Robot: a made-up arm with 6 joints. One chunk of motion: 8 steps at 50 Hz.
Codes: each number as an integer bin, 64 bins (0 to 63) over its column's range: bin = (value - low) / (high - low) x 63, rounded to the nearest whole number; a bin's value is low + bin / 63 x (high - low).
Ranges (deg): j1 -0.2..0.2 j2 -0.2..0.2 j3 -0.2..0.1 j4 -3..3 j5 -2.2..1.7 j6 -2.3..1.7
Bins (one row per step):
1: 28 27 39 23 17 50
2: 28 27 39 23 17 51
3: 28 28 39 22 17 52
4: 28 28 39 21 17 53
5: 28 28 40 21 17 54
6: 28 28 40 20 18 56
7: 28 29 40 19 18 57
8: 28 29 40 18 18 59
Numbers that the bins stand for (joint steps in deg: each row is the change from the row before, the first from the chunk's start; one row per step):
1: -0.022 -0.029 -0.014 -0.810 -1.148 0.875
2: -0.022 -0.029 -0.014 -0.810 -1.148 0.938
3: -0.022 -0.022 -0.014 -0.905 -1.148 1.002
4: -0.022 -0.022 -0.014 -1.000 -1.148 1.065
5: -0.022 -0.022 -0.010 -1.000 -1.148 1.129
6: -0.022 -0.022 -0.010 -1.095 -1.086 1.256
7: -0.022 -0.016 -0.010 -1.190 -1.086 1.319
8: -0.022 -0.016 -0.010 -1.286 -1.086 1.446

